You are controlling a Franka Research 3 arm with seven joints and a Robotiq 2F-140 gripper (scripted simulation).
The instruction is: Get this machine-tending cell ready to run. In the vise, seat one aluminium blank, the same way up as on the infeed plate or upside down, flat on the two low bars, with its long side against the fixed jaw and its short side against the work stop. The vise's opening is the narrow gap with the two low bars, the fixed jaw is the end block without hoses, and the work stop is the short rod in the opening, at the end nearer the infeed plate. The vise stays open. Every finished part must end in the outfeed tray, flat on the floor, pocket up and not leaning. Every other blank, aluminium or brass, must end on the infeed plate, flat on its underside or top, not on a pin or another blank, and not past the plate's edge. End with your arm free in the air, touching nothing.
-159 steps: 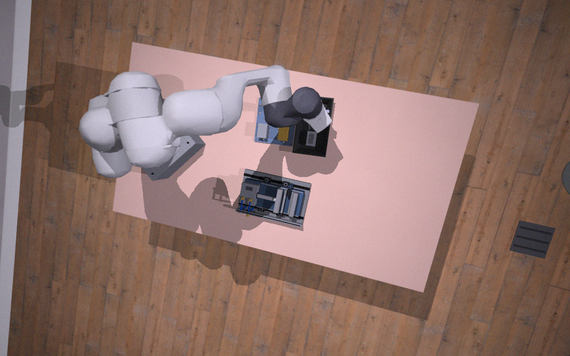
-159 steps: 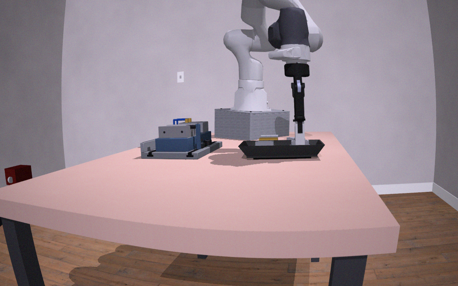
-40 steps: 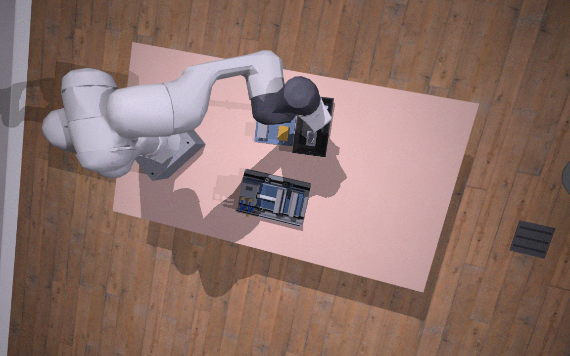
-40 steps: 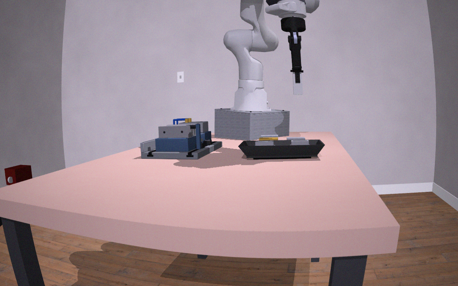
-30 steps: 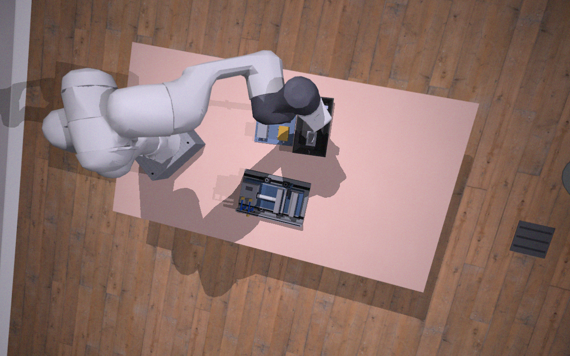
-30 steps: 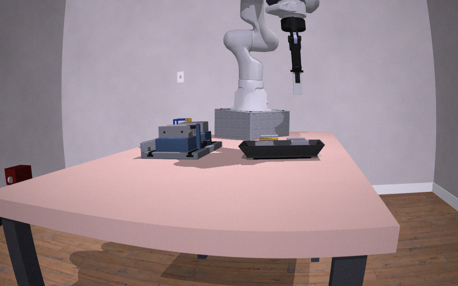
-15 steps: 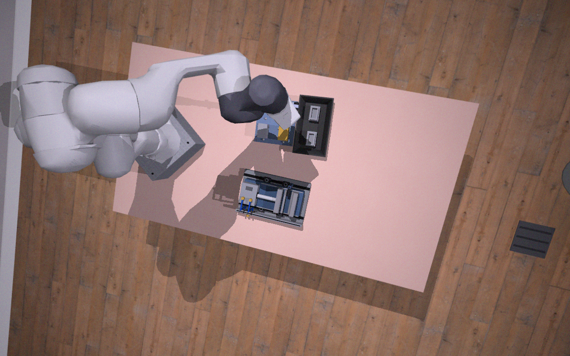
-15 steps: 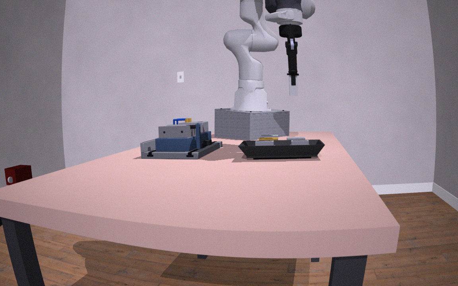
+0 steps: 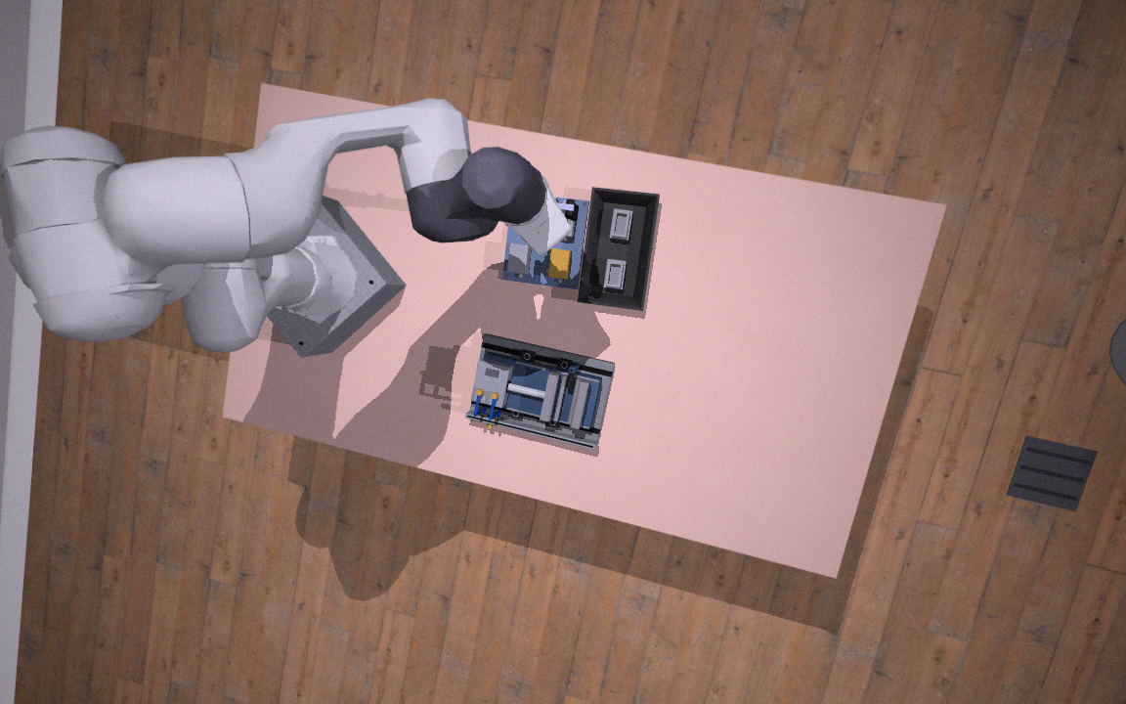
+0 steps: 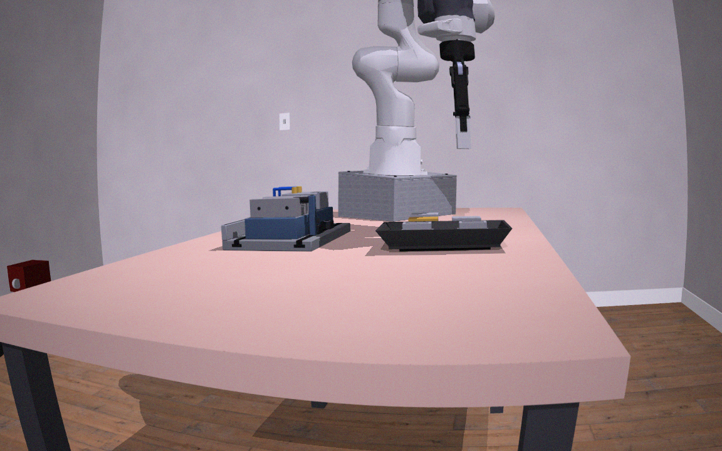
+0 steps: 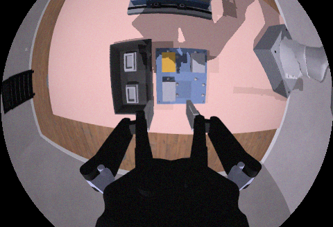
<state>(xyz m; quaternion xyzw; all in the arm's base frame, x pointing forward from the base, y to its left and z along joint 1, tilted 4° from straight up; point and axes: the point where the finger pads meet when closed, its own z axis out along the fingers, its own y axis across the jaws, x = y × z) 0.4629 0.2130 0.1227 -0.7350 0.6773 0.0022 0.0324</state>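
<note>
My hand is 19 cm above the aluminium blank. The rest, counted from my hand: cylinder (8 cm behind, 37 cm to the right, 14 cm below); brass blank (1 cm ahead, 9 cm to the right, 19 cm below); vise (2 cm ahead, 37 cm to the right, 17 cm below).
</note>
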